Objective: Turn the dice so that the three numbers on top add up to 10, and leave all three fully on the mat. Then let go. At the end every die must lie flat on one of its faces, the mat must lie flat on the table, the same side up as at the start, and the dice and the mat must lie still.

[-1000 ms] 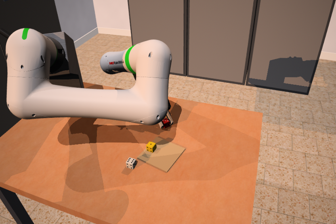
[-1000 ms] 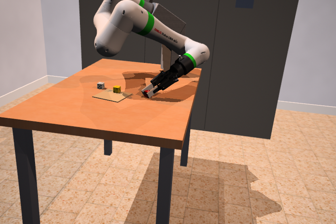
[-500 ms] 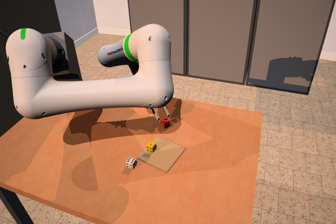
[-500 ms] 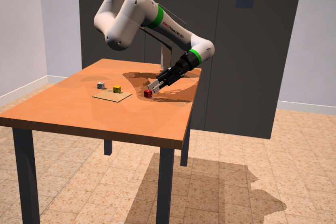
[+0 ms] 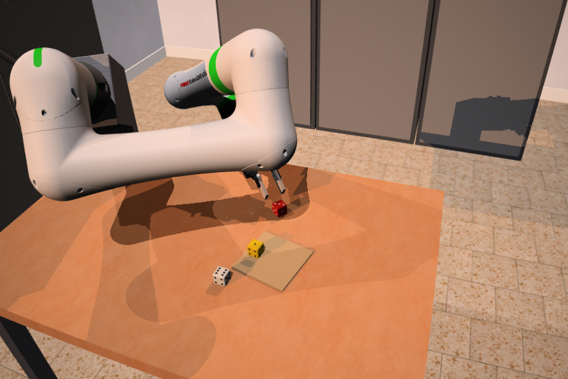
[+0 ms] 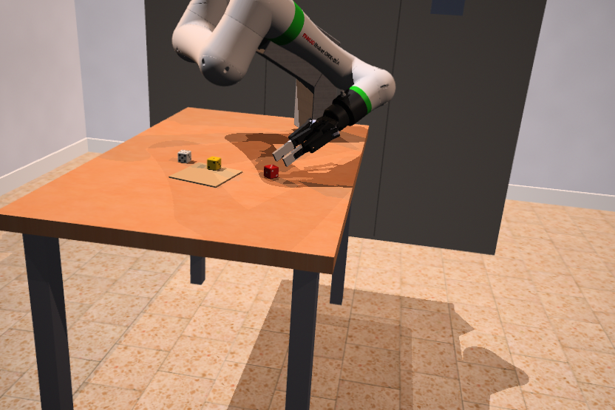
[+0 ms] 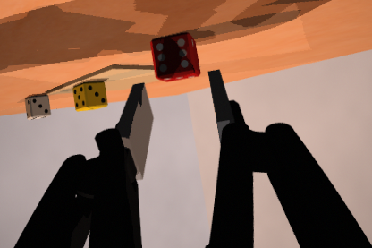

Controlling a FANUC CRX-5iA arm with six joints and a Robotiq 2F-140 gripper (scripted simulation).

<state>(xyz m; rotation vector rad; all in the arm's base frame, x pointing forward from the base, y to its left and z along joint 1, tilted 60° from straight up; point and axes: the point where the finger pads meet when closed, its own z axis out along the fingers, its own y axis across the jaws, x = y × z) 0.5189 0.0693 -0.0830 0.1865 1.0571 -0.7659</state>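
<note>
The red die is 40 mm to the right of my hand, 40 mm below it and 30 mm ahead of it. Also, from my hand: white die: 300 mm to the right, 50 mm behind, 40 mm below; then yellow die: 200 mm to the right, 40 mm below, 10 mm ahead; then tan mat: 210 mm to the right, 60 mm below, 50 mm ahead.
</note>
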